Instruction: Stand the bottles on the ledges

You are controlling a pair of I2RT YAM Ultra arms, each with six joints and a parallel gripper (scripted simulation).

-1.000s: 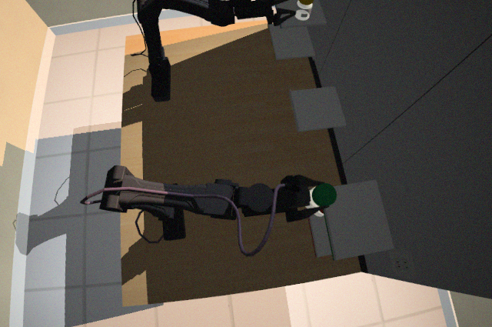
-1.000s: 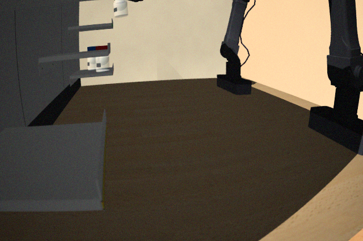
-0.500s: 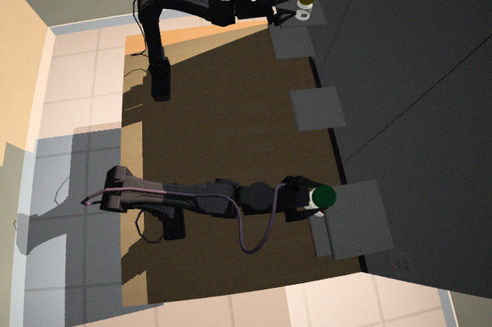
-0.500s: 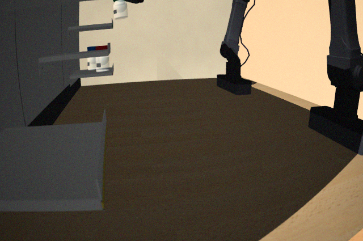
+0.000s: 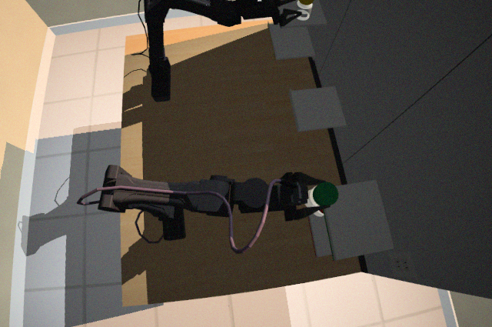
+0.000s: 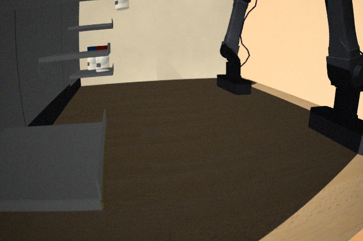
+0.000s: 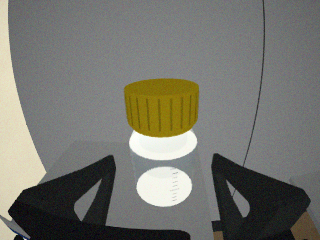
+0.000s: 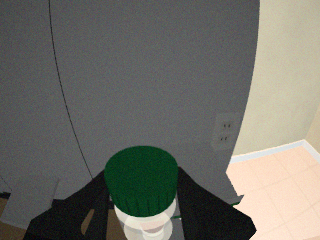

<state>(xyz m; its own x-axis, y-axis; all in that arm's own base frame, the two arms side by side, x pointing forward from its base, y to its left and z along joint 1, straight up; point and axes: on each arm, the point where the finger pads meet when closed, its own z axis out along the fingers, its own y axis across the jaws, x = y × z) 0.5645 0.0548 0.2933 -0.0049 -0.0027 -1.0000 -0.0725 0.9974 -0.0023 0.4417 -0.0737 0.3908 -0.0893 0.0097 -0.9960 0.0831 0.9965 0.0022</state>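
The green strip is 15 cm below my right hand, 6 cm to the right of it and 4 cm ahead of it. Also, from my right hand: red-capped bottle: 29 cm below, 8 cm ahead, 1 cm to the right; then blue-capped bottle: 29 cm below, 12 cm ahead, 11 cm to the right; then green-capped bottle: 5 cm below.
Now: left hand 3 cm short of the yellow-capped bottle. The rest, counted from my left hand: yellow strip: 6 cm behind, 6 cm to the left, 25 cm below; blue strip: 6 cm behind, 6 cm to the left, 6 cm below; green-capped bottle: 13 cm behind, 68 cm to the right, 5 cm above.
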